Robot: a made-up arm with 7 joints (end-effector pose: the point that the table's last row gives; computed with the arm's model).
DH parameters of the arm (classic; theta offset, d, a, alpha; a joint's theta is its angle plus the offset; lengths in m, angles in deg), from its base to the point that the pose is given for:
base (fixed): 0 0.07 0 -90
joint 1: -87.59 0 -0.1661 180
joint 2: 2.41 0.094 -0.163 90
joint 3: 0 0.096 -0.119 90
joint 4: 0 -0.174 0.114 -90
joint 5: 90 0.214 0.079 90
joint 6: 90 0.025 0.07 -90
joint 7: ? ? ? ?
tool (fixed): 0 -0.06 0 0
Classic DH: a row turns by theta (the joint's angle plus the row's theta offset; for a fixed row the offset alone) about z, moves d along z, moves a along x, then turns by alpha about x.
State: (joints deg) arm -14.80 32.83 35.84 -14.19 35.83 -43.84 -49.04
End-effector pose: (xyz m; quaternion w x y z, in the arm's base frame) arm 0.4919 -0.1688 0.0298 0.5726 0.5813 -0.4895 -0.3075
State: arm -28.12 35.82 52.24 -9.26 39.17 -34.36 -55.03
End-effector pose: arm 0.4957 -0.1147 0.1622 0.4518 0.7198 -0.5025 -0.1589
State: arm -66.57 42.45 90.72 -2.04 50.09 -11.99 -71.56
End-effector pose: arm 0.2309 -0.0346 0.4639 0.0801 0.9020 -0.3332 0.2624
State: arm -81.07 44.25 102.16 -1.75 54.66 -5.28 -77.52
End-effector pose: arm 0.0935 -0.0412 0.4995 0.0091 -0.9014 0.2026 -0.3826
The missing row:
joint 7: 0 0.118 -0.137 90
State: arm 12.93 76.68 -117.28 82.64 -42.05 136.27 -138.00
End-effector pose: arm -0.0041 -0.0765 0.1153 0.7846 0.1525 -0.5827 -0.1468
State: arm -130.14 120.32 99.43 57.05 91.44 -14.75 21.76
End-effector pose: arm -0.2880 0.1032 -0.0282 0.5650 -0.6113 -0.1698 0.5275
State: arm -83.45 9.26 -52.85 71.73 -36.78 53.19 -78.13
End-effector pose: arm 0.3503 -0.4456 0.1803 0.8160 -0.2724 -0.4871 0.1508
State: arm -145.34 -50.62 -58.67 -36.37 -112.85 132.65 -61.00
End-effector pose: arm -0.0231 -0.0904 0.1998 0.7725 -0.6097 0.0042 -0.1772
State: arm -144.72 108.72 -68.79 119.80 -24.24 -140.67 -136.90
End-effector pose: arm 0.1783 -0.5736 -0.0522 0.2051 -0.0906 0.0203 -0.9743
